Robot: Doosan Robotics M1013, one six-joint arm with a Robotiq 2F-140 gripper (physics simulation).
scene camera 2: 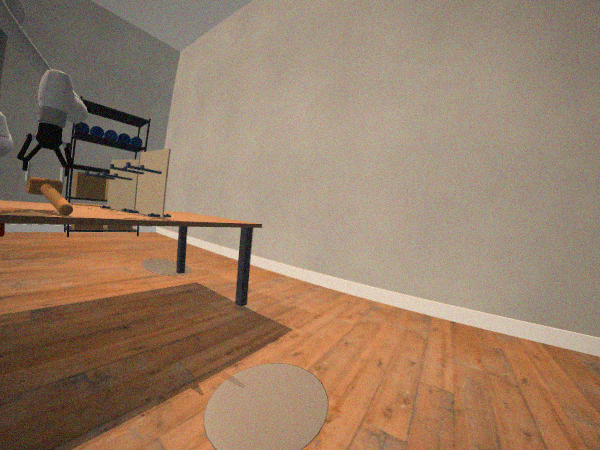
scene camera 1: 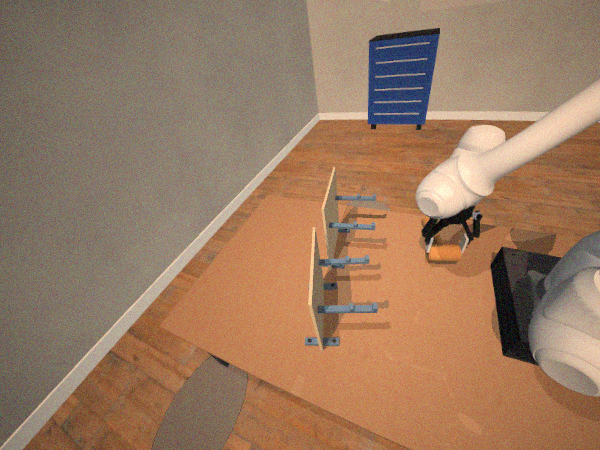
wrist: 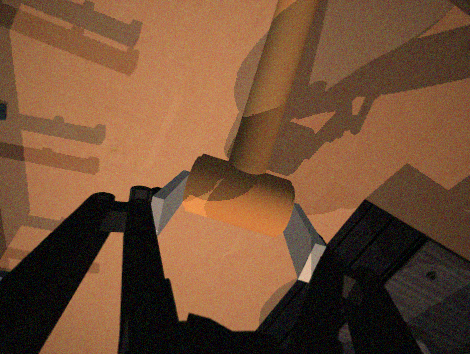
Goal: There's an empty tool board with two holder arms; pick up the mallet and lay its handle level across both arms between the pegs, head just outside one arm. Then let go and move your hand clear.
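Frame: origin at the arm's base, x left, y up, z ahead, level; millimetres.
Seen in the pictures: gripper, fingertip midpoint: [scene camera 2: 45, 182] [scene camera 1: 443, 249] [wrist: 237, 200].
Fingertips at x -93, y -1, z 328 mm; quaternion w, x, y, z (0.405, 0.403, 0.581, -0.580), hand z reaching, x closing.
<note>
Offsets run from my fingertips to a thing's middle. Level surfaces: height alone.
A wooden mallet @[dy -48, dx -111, dz +39 mm] [scene camera 1: 445, 253] [scene camera 2: 57, 200] [wrist: 240, 200] is held by its head. My gripper [scene camera 1: 447, 247] [scene camera 2: 45, 176] [wrist: 237, 200] is shut on the two end faces of the head, which is above the table. In scene camera 2 the handle slants down from the head; I cannot tell whether its end touches the table. Two upright tan boards stand left of the gripper in scene camera 1, a near one @[dy +44, dx +330, dz +270 mm] [scene camera 1: 317, 300] and a far one @[dy +59, dx +34, dz +358 mm] [scene camera 1: 329, 215]. Each bears two blue pegged arms, such as the near board's arms [scene camera 1: 345, 261] [scene camera 1: 345, 309]; all are empty.
The table @[dy -104 mm] [scene camera 1: 235, 280] [scene camera 2: 220, 219] carries the boards. A black open box [scene camera 1: 509, 310] [wrist: 375, 235] stands right of the gripper, beside the robot arm. A blue cabinet [scene camera 1: 400, 80] and a shelf rack [scene camera 2: 116, 113] stand beyond the table.
</note>
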